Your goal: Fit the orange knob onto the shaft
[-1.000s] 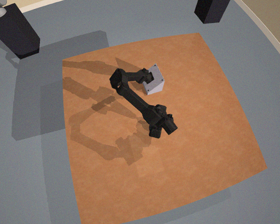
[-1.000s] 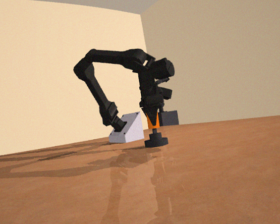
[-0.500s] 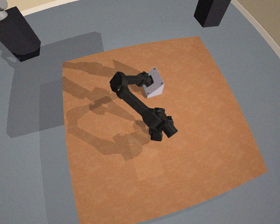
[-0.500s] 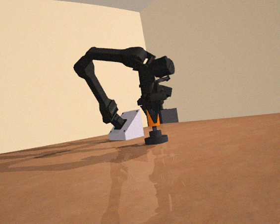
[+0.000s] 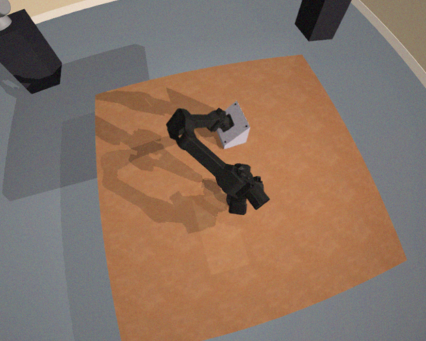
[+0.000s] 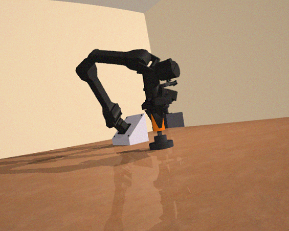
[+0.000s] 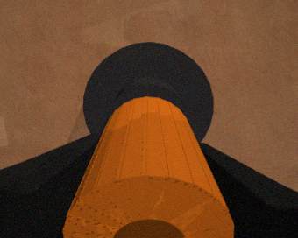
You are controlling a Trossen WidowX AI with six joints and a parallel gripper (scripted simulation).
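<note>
Now: the orange knob 2 cm above my gripper tip. Round my gripper tip: dark round pedestal 4 cm below.
</note>
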